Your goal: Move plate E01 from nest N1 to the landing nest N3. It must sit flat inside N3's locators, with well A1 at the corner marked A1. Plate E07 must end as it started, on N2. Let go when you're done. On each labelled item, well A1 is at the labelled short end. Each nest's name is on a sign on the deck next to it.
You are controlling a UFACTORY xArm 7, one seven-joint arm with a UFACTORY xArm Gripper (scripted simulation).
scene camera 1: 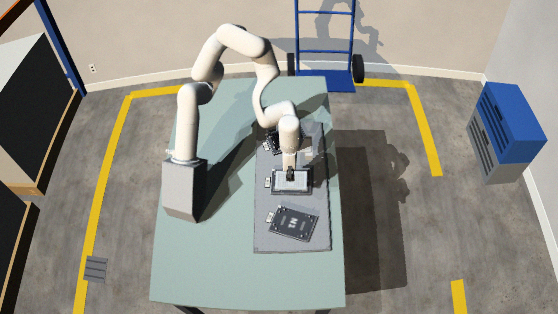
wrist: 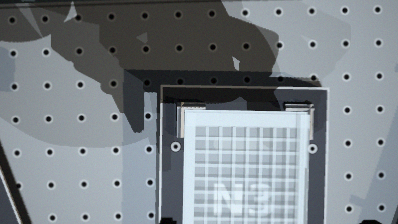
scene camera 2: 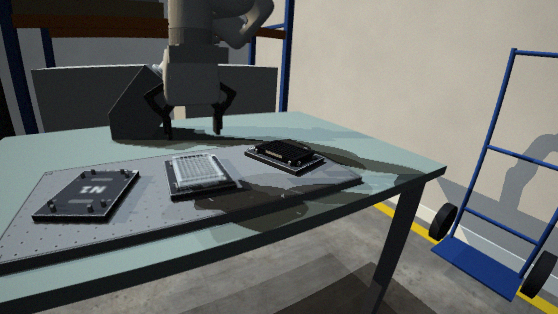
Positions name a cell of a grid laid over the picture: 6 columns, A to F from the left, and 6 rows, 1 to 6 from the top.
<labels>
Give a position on a black plate E07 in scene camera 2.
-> D3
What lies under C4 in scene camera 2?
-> A clear well plate E01.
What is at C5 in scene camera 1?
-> A nest N1.
</labels>
